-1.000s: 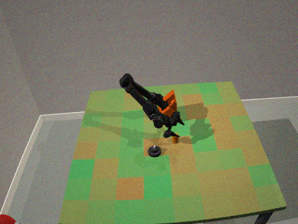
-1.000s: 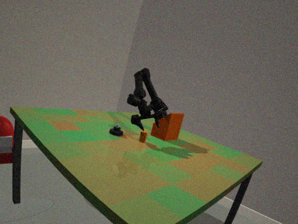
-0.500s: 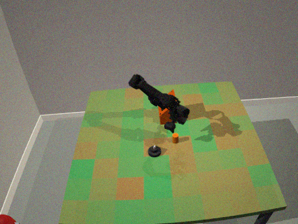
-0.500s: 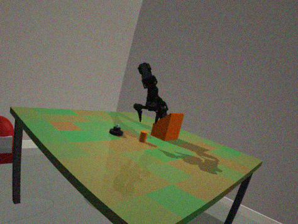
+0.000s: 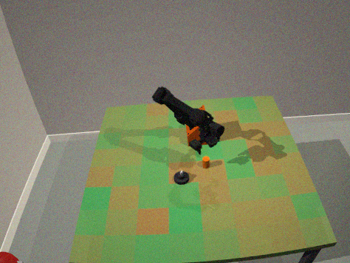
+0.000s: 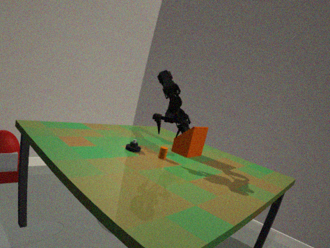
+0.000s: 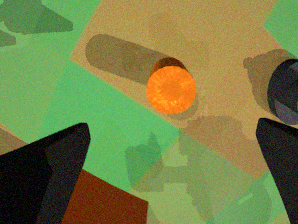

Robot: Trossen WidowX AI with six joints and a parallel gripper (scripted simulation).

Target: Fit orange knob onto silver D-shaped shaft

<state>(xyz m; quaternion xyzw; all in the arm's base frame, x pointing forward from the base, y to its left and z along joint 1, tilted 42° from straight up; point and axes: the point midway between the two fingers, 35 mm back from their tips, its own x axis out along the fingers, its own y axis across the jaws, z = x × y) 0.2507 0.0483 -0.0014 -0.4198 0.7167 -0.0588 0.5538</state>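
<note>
My gripper tip is 8 cm above the orange knob. From my gripper tip the other things lie so: round pedestal 8 cm ahead, 15 cm to the right, 9 cm below.
</note>
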